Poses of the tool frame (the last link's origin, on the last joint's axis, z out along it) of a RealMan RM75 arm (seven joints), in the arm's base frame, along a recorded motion.
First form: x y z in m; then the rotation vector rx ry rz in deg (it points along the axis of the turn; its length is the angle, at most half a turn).
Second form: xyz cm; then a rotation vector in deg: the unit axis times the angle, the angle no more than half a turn. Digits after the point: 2 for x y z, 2 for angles.
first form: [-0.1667 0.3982 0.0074 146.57 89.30 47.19]
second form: [-16.67 39.82 0.74 146.57 89.30 47.19]
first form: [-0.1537 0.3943 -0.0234 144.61 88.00 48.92]
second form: [-15.37 39.43 -2.34 144.61 88.00 48.92]
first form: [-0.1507 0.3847 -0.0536 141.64 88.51 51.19]
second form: [-15.07 38.47 -5.36 141.64 88.51 51.19]
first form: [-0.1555 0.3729 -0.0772 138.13 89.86 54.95]
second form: [-15.55 37.29 -7.72 138.13 89.86 54.95]
